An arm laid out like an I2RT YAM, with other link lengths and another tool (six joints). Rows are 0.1 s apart.
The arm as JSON. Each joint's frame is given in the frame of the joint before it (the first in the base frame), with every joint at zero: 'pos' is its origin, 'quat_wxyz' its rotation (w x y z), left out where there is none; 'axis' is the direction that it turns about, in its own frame. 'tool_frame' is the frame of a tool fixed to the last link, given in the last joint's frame.
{
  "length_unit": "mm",
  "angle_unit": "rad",
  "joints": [
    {
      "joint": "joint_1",
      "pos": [
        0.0,
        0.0,
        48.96
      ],
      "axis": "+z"
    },
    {
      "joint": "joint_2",
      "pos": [
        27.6,
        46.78,
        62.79
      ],
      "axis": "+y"
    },
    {
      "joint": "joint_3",
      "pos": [
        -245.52,
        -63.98,
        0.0
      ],
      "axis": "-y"
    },
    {
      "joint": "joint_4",
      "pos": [
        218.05,
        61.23,
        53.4
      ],
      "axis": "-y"
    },
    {
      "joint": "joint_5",
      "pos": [
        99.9,
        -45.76,
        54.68
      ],
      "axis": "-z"
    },
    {
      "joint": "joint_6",
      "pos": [
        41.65,
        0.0,
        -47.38
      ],
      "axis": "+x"
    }
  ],
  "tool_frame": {
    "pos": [
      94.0,
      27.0,
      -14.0
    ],
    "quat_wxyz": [
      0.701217,
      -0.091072,
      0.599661,
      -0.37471
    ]
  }
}
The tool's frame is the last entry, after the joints.
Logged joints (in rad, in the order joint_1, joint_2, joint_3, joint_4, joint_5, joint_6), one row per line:
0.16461, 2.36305, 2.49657, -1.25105, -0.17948, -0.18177
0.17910, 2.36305, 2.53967, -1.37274, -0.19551, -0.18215
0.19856, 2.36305, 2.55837, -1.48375, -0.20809, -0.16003
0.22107, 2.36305, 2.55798, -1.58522, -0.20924, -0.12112
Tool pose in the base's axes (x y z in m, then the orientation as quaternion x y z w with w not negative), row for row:
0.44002, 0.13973, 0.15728, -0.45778, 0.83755, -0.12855, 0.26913
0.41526, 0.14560, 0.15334, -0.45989, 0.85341, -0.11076, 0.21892
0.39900, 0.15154, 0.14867, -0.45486, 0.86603, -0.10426, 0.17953
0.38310, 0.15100, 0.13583, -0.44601, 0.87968, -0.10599, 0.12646
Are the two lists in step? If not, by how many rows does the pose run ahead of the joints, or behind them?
The pose runs 2 rows ahead of the joints: the pose in row i belongs to the joints in row i + 2.
